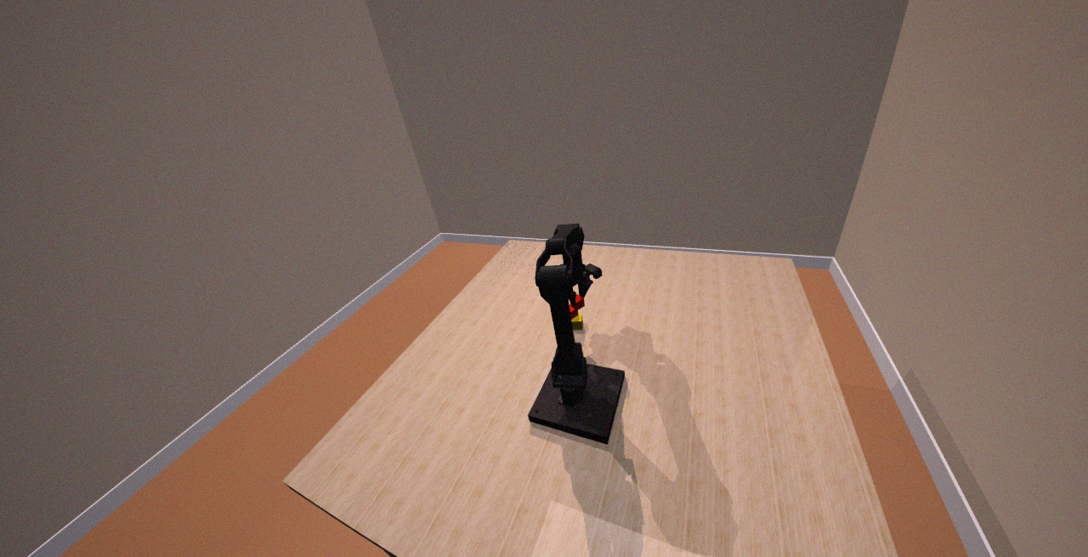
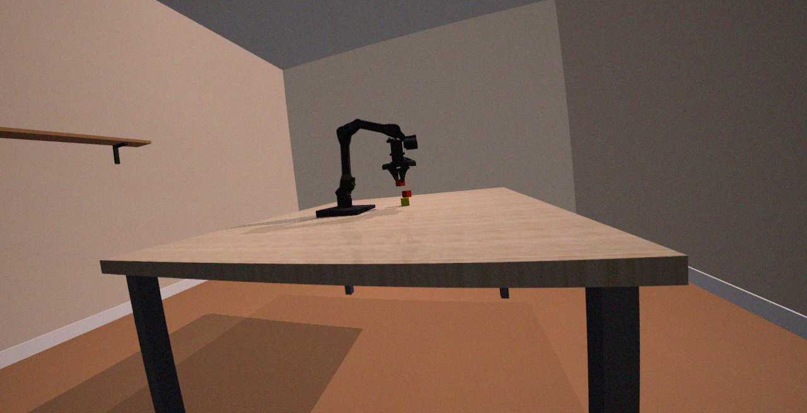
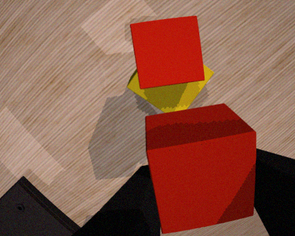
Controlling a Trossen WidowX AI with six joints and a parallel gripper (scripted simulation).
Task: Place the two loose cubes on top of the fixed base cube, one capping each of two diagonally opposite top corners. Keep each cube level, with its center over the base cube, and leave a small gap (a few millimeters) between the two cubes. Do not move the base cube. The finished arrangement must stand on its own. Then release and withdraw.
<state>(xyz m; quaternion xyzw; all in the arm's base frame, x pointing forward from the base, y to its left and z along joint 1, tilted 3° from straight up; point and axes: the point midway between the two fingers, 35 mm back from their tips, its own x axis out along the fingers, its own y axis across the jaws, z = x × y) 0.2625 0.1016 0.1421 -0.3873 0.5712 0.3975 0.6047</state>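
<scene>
My gripper tip is 10 cm above the yellow cube, 2 cm to the right of it and 1 cm short of it.
</scene>
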